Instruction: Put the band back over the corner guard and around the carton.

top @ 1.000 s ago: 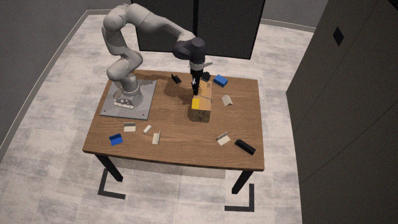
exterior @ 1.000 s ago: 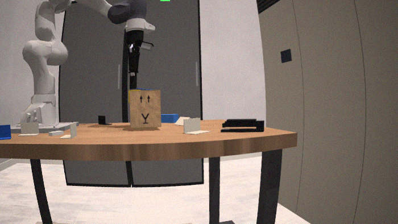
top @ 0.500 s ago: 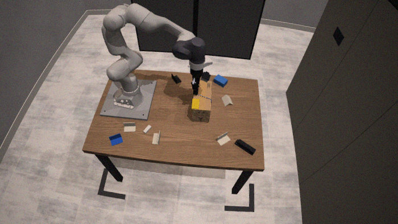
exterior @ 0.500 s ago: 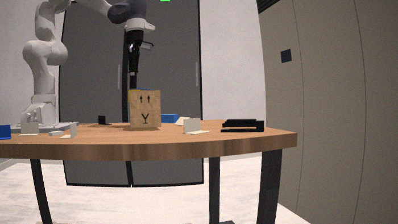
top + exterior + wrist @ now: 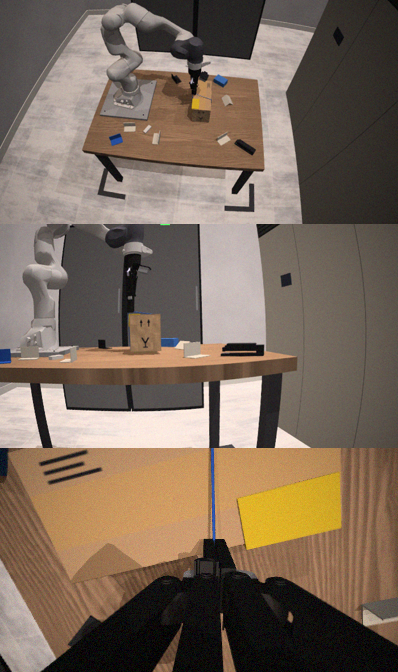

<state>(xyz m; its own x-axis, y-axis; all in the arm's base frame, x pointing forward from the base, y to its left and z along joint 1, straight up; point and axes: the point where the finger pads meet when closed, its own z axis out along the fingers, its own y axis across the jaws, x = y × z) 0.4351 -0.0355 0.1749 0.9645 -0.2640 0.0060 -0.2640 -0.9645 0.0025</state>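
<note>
My hand is 10 mm short of the yellow corner guard, 70 mm to the left of it and 60 mm above it. From my hand the other things lie so: brown carton (60 mm ahead, 10 mm to the left, 120 mm below); then black bracket (160 mm behind, 260 mm to the left, 180 mm below); then blue block (190 mm ahead, 260 mm to the left, 170 mm below).
</note>
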